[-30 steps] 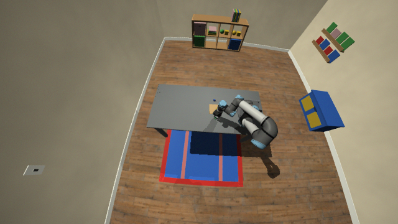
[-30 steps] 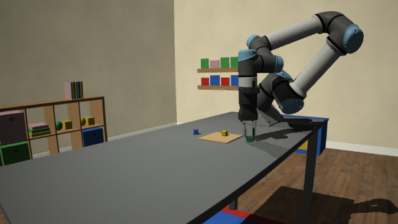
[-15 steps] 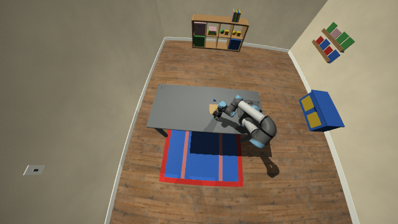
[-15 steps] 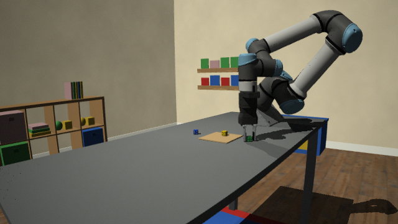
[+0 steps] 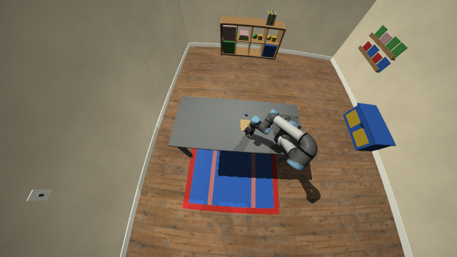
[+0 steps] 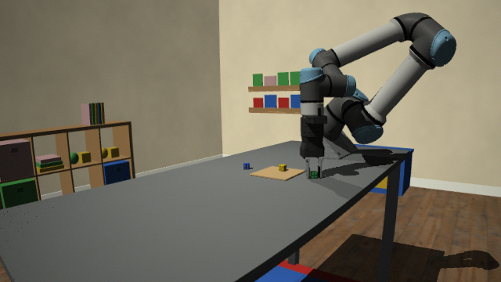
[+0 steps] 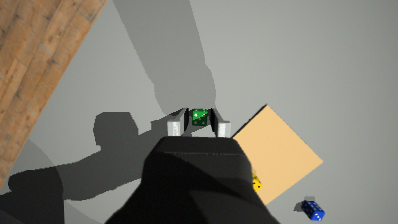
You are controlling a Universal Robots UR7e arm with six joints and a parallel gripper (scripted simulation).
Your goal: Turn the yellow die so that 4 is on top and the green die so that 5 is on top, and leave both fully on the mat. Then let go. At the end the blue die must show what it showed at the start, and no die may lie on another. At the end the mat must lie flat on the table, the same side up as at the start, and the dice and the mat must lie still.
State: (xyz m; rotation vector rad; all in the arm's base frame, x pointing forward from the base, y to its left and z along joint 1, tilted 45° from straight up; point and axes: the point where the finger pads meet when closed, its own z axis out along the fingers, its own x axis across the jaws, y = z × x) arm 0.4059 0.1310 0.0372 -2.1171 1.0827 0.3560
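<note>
Now: hand 10 mm above the green die. From my hand the other things lie so: yellow die: 30 mm behind, 130 mm to the right, 10 mm below; then tan mat: 130 mm to the right, 20 mm below; then blue die: 10 mm behind, 270 mm to the right, 10 mm below.
</note>
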